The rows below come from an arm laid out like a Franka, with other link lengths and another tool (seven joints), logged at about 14 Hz.
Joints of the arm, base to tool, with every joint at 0 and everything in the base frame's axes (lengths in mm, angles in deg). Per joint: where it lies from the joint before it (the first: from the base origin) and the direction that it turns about. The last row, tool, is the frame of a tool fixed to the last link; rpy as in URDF.
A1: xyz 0 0 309.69 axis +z
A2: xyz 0 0 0 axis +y
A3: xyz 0 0 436.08 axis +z
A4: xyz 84.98 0 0 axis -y
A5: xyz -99 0 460.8 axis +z
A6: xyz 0 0 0 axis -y
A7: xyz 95.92 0 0 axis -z
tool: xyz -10 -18 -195.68 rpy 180 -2 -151.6
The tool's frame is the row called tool.
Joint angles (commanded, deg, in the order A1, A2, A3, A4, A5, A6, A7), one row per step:
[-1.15 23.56 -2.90 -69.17 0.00 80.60 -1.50]
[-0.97 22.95 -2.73 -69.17 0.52 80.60 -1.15]
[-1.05 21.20 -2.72 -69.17 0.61 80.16 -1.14]
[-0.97 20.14 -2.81 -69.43 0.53 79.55 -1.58]
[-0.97 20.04 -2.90 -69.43 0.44 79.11 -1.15]
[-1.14 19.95 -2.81 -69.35 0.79 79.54 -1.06]
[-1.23 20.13 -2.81 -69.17 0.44 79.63 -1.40]
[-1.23 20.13 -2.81 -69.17 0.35 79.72 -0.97]
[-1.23 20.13 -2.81 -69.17 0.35 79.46 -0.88]
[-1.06 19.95 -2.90 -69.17 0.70 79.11 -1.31]
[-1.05 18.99 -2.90 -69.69 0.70 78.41 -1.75]
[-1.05 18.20 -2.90 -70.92 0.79 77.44 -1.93]
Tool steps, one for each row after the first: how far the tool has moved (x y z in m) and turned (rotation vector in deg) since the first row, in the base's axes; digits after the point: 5 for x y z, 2 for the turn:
[-0.00217 0.00615 0.00784 0.50 -0.65 -0.03]
[-0.01155 0.00576 0.03041 0.59 -1.96 -0.11]
[-0.01913 0.00570 0.04133 0.60 -2.15 0.31]
[-0.02144 0.00462 0.04231 0.42 -1.80 -0.20]
[-0.02021 0.00457 0.04443 0.75 -2.42 -0.37]
[-0.01877 0.00205 0.04389 0.45 -2.49 -0.12]
[-0.01859 0.00178 0.04403 0.27 -2.58 -0.54]
[-0.01956 0.00186 0.04380 0.27 -2.32 -0.63]
[-0.02139 0.00440 0.04568 0.69 -2.17 -0.13]
[-0.02944 0.00468 0.05271 0.84 -1.91 0.30]
[-0.03899 0.00524 0.05098 1.10 -0.51 0.44]

